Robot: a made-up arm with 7 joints. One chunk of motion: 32 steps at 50 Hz.
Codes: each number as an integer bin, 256 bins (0 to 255) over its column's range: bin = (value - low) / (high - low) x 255, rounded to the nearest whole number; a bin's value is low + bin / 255 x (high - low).
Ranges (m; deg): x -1.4..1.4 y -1.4..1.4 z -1.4..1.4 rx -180..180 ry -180..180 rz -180..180
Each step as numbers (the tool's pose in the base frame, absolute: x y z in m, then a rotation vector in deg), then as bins.
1 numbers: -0.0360 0.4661 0.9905 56.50 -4.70 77.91
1 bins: 124 170 218 168 124 183
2 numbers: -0.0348 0.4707 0.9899 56.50 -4.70 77.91
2 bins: 124 170 218 168 124 183
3 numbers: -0.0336 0.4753 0.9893 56.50 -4.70 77.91
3 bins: 124 171 218 168 124 183
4 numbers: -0.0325 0.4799 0.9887 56.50 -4.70 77.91
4 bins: 125 171 218 168 124 183
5 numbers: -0.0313 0.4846 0.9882 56.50 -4.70 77.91
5 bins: 125 172 217 168 124 183
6 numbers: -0.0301 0.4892 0.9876 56.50 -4.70 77.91
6 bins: 125 172 217 168 124 183
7 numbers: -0.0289 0.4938 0.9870 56.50 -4.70 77.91
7 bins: 125 172 217 168 124 183
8 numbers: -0.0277 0.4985 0.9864 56.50 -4.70 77.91
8 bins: 125 173 217 168 124 183
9 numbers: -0.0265 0.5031 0.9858 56.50 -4.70 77.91
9 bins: 125 173 217 168 124 183
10 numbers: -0.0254 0.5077 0.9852 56.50 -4.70 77.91
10 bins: 125 174 217 168 124 183
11 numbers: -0.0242 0.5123 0.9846 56.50 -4.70 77.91
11 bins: 125 174 217 168 124 183
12 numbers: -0.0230 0.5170 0.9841 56.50 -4.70 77.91
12 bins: 125 175 217 168 124 183
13 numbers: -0.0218 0.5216 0.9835 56.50 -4.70 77.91
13 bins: 126 175 217 168 124 183
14 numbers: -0.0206 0.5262 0.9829 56.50 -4.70 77.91
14 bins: 126 175 217 168 124 183
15 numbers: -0.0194 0.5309 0.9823 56.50 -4.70 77.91
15 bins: 126 176 217 168 124 183
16 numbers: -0.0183 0.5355 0.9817 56.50 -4.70 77.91
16 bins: 126 176 217 168 124 183
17 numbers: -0.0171 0.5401 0.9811 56.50 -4.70 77.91
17 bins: 126 177 217 168 124 183
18 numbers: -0.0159 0.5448 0.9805 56.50 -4.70 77.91
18 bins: 126 177 217 168 124 183
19 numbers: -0.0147 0.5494 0.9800 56.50 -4.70 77.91
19 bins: 126 178 217 168 124 183
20 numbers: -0.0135 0.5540 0.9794 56.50 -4.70 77.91
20 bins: 126 178 217 168 124 183
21 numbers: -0.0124 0.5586 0.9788 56.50 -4.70 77.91
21 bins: 126 178 217 168 124 183
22 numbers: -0.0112 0.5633 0.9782 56.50 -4.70 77.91
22 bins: 126 179 217 168 124 183
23 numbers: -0.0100 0.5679 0.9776 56.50 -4.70 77.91
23 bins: 127 179 217 168 124 183
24 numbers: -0.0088 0.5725 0.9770 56.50 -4.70 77.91
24 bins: 127 180 216 168 124 183
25 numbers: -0.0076 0.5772 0.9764 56.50 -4.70 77.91
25 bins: 127 180 216 168 124 183
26 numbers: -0.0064 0.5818 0.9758 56.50 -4.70 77.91
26 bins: 127 180 216 168 124 183
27 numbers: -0.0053 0.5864 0.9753 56.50 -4.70 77.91
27 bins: 127 181 216 168 124 183
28 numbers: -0.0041 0.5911 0.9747 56.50 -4.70 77.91
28 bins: 127 181 216 168 124 183
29 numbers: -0.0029 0.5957 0.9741 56.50 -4.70 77.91
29 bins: 127 182 216 168 124 183
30 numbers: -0.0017 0.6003 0.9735 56.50 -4.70 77.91
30 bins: 127 182 216 168 124 183
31 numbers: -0.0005 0.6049 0.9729 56.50 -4.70 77.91
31 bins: 127 183 216 168 124 183
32 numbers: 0.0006 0.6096 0.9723 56.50 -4.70 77.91
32 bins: 128 183 216 168 124 183
